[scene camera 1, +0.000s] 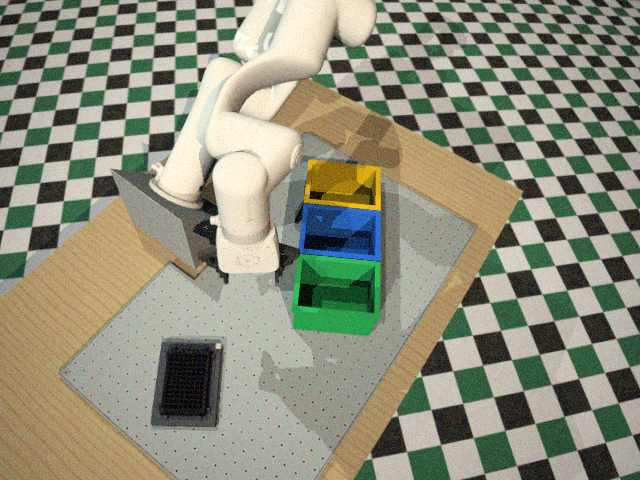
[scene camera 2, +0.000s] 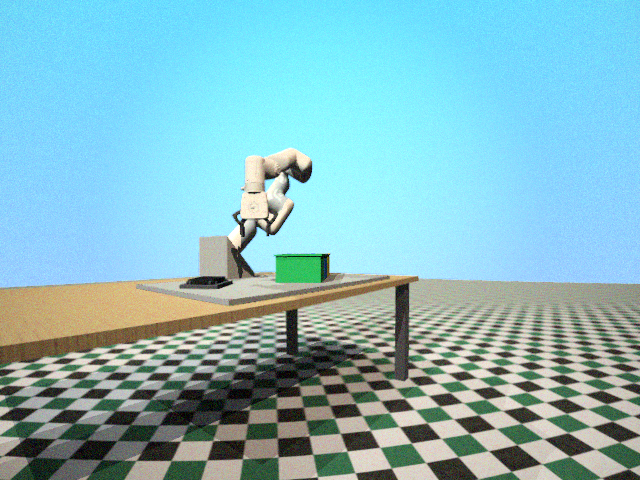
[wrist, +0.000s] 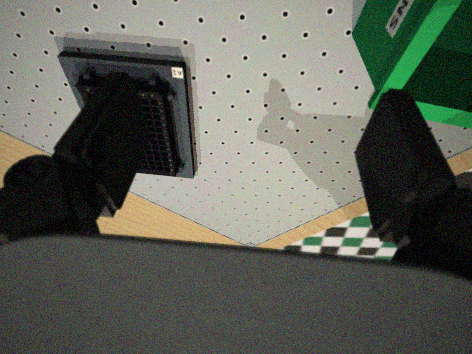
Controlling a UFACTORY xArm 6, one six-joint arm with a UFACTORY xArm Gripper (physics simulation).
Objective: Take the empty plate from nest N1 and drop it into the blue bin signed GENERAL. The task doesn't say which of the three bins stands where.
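Places are measured from the arm's base along level axes (x ahead, y left, z up), in centimetres.
Pixels of known places: gripper, fingertip midpoint: (scene camera 1: 251, 276) (scene camera 2: 255, 236) (wrist: 253, 114); arm's base, link origin: (scene camera 1: 175, 195) (scene camera 2: 225, 254).
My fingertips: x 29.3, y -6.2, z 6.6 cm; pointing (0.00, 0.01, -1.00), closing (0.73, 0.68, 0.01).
Ahead of a thing's pixels: the offset from my fingertips to its middle. "*": to the spot under its first point.
The dark gridded plate {dz -14.6, dx +0.2, dy -19.7 cm} (scene camera 1: 186, 381) (scene camera 2: 206, 280) (wrist: 156, 131) sits in a dark grey nest (scene camera 1: 187, 422) (wrist: 188, 115) near the front left of the perforated board. A small A1 tag shows on the nest's corner; no N1 sign is readable. The blue bin {dz -11.5, dx +3.8, dy +22.8 cm} (scene camera 1: 341, 256) (scene camera 2: 324, 267) stands between the yellow and green bins; its sign does not show. My gripper (scene camera 1: 251, 279) (scene camera 2: 255, 234) (wrist: 252, 114) is open and empty, high above the board, left of the bins in scene camera 1. In the wrist view its left finger hides part of the plate.
The green bin (scene camera 1: 333, 321) (scene camera 2: 299, 269) (wrist: 407, 60) is nearest the front of the row, with a partly visible sign in the wrist view. The yellow bin {* dz -11.4, dx -6.4, dy +38.1 cm} (scene camera 1: 343, 180) is at the far end. A grey wedge-shaped block (scene camera 1: 160, 219) (scene camera 2: 213, 256) stands at the arm's base.
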